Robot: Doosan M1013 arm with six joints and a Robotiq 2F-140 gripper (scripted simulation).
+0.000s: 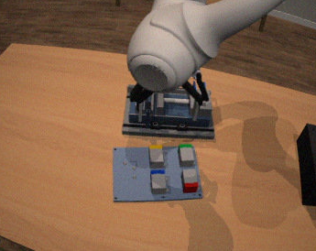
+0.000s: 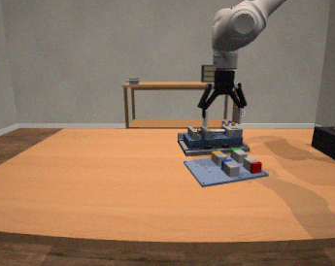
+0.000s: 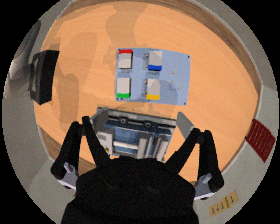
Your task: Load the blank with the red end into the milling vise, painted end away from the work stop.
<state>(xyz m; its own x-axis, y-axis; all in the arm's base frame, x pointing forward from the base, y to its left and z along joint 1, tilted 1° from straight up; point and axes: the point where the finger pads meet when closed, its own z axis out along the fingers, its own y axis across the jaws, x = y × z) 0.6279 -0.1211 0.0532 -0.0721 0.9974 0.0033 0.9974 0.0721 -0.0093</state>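
My hand is 13 cm above the yellow-ended blank, 4 cm to the right of it and 2 cm short of it. Also, from my hand: green-ended blank 13 cm below, 7 cm behind, 4 cm to the left; fixed jaw 14 cm to the right, 8 cm below, 8 cm ahead; milling vise 14 cm to the right, 12 cm below, 2 cm behind.
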